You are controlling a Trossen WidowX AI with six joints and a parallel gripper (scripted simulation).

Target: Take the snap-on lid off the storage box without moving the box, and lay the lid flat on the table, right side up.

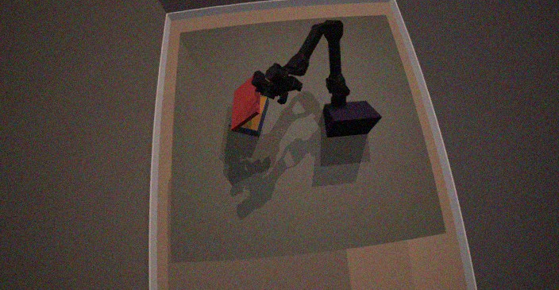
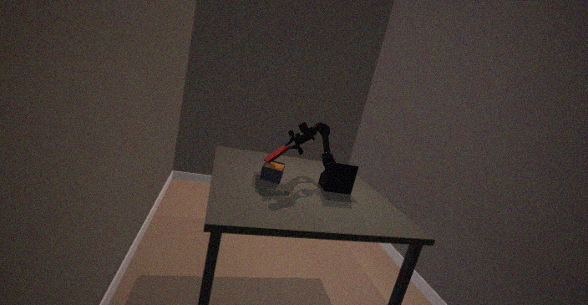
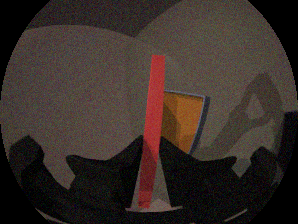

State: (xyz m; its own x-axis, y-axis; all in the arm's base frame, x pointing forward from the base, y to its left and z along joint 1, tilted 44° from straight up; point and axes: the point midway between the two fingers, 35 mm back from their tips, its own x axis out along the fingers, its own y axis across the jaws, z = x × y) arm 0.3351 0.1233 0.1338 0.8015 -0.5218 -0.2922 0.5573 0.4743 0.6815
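My gripper tip is now 60 mm short of the red lid, 20 mm to the right of it and 50 mm above it. Round my gripper tip: blue storage box: 60 mm ahead, 20 mm to the left, 180 mm below.
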